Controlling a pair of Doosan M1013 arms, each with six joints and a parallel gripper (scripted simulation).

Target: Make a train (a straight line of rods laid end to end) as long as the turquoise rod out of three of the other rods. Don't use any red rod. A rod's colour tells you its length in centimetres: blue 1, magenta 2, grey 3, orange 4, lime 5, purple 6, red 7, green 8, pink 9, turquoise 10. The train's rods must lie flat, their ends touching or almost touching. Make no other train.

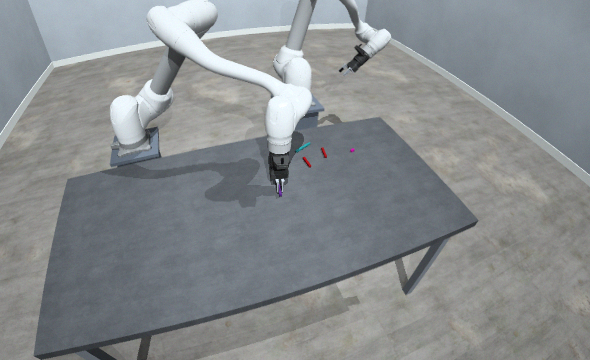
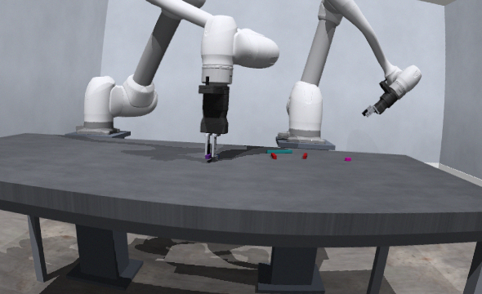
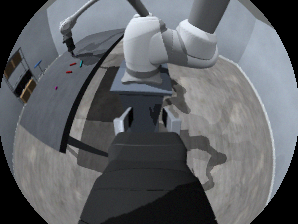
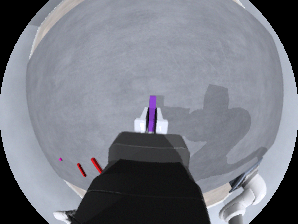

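Note:
Right now the purple rod is 2 cm below my right hand. The rest, counted from my right hand: blue rod: 6 cm behind, 3 cm below, 2 cm to the left; then grey rod: 5 cm behind, 3 cm below, 2 cm to the left; then turquoise rod: 24 cm to the left, 23 cm behind, 3 cm below.

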